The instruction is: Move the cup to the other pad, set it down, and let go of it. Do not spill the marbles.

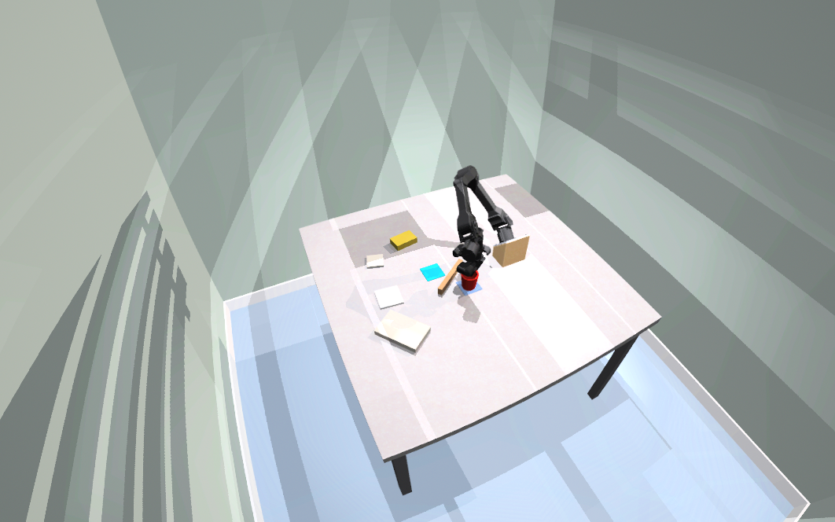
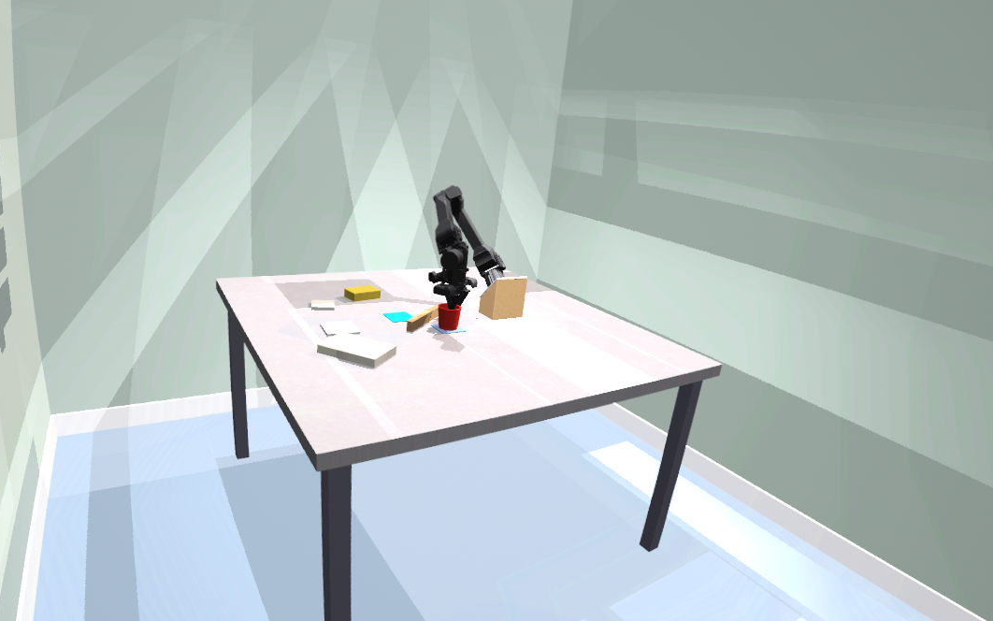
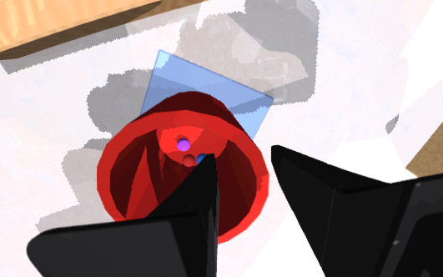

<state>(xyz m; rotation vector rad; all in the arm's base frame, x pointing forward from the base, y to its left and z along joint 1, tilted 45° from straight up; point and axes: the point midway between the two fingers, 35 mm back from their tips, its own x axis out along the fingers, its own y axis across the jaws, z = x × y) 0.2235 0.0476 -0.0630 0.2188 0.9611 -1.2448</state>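
The red cup is 30 mm ahead of my gripper tip, 10 mm to the left of it and 10 mm below it. Round my gripper tip: wooden bar (80 mm ahead, 60 mm to the right, 40 mm below); then yellow sponge (170 mm ahead, 370 mm to the right, 40 mm below); then cyan pad (130 mm ahead, 130 mm to the right, 60 mm below).
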